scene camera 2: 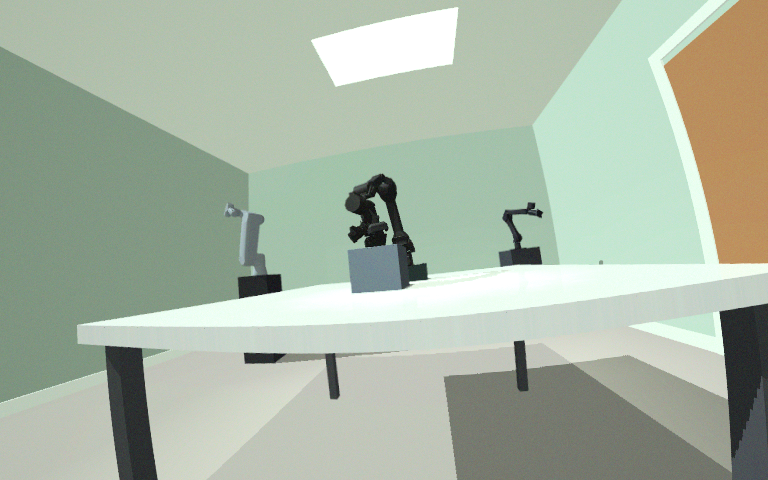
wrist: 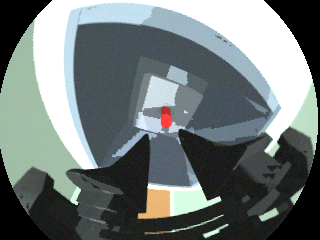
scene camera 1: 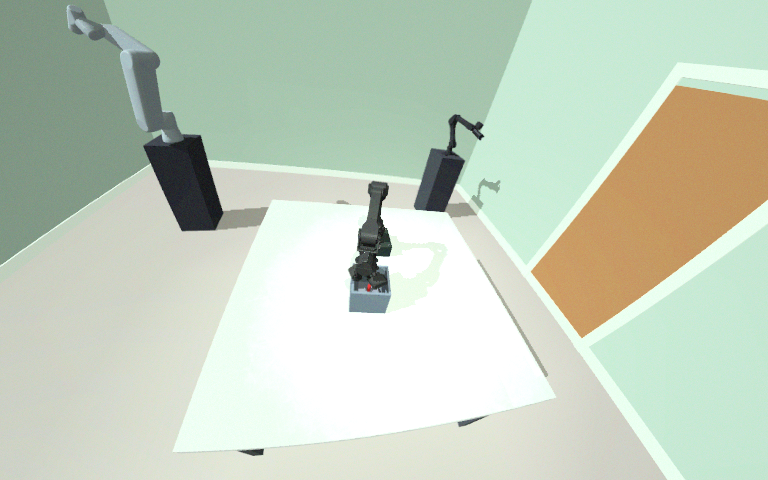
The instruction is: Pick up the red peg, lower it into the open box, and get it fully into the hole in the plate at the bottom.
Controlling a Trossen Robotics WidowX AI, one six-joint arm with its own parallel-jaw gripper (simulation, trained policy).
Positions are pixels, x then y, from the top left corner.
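Labels:
There is a grey box that I can see in scene camera 1 and in scene camera 2, and the wrist view (105, 56) gives me a sight of it as well. On the box, (scene camera 1: 362, 302) and (scene camera 2: 364, 267) are the same spot.

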